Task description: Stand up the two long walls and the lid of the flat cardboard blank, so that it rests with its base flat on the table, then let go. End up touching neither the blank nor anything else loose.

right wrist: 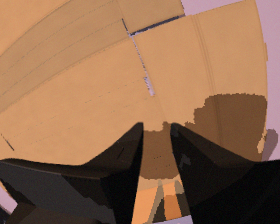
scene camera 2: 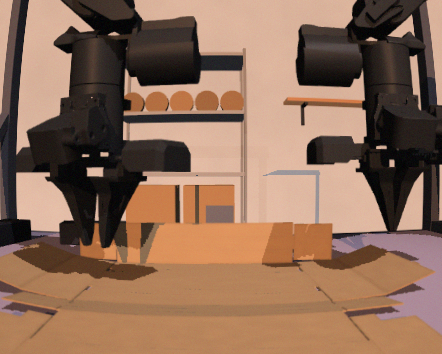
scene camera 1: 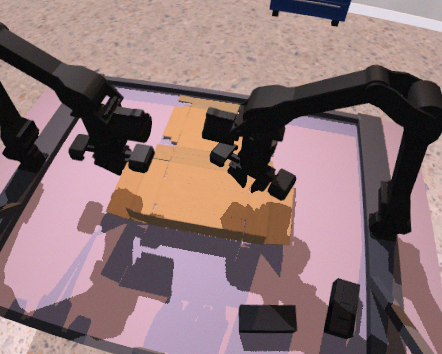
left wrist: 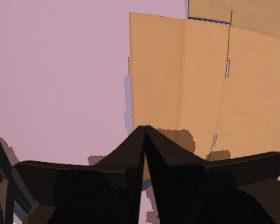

Labels:
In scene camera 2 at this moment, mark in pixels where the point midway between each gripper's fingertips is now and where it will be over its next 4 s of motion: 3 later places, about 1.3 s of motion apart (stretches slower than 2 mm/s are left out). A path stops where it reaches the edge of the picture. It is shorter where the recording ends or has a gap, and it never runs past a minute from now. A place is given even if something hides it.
My left gripper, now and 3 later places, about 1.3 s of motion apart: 391, 231; 417, 241; 358, 242; 355, 239
My right gripper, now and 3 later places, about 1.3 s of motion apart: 96, 246; 111, 270; 115, 286; 89, 282

